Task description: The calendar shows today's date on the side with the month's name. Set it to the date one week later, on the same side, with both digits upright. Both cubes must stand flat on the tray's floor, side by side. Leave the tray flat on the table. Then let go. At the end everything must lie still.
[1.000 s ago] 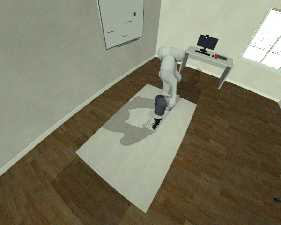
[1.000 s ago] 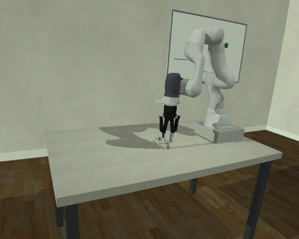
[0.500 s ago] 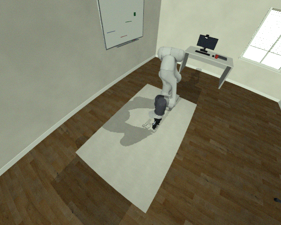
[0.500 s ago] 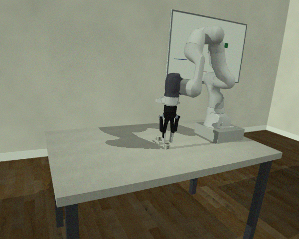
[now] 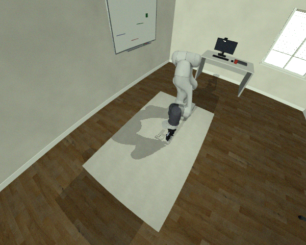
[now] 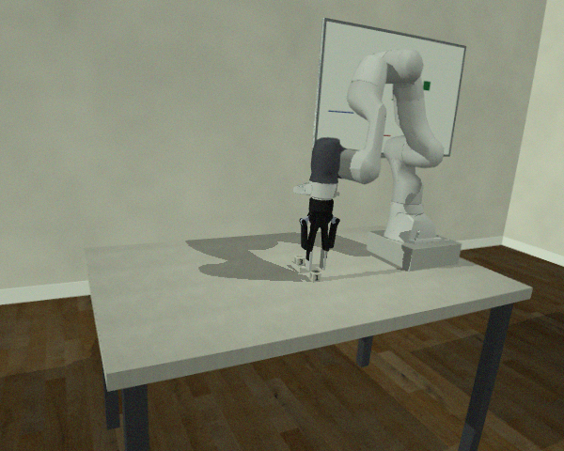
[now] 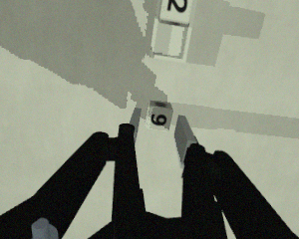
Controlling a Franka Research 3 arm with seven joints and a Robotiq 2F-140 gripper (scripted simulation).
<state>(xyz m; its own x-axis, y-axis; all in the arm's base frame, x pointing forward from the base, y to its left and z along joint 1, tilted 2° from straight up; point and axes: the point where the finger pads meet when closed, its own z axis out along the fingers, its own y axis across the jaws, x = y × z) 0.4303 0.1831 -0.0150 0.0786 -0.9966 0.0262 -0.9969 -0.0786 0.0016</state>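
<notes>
My hand is 60 mm above the date cube. From my hand the other things lie so: white tray (10 mm ahead, 110 mm to the right, 60 mm below).
</notes>
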